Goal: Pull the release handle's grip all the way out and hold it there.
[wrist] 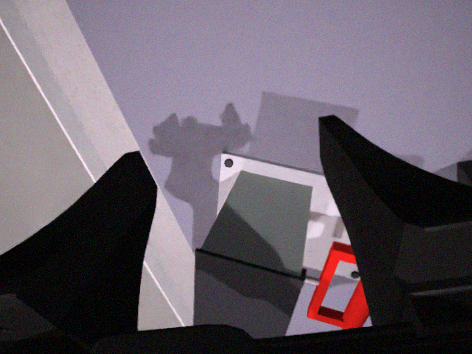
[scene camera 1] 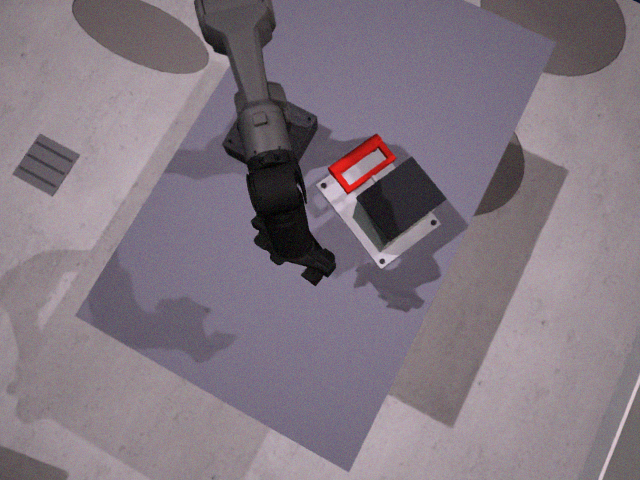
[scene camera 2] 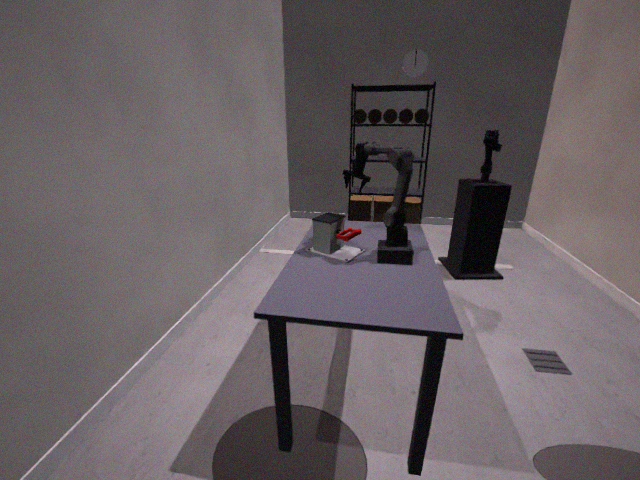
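Note:
The release handle's red rectangular grip stands out from one side of a grey-green box with a dark top. The box stands on a white base plate with dark bolts. In the wrist view, the right finger covers part of the grip. My gripper is open and empty. It points down, well above the table and apart from the grip and the box.
The box and plate stand on a blue-grey table, beside the arm's base. Behind the table stands a black shelf rack. A dark pedestal with a small arm on it stands on the floor to the right.

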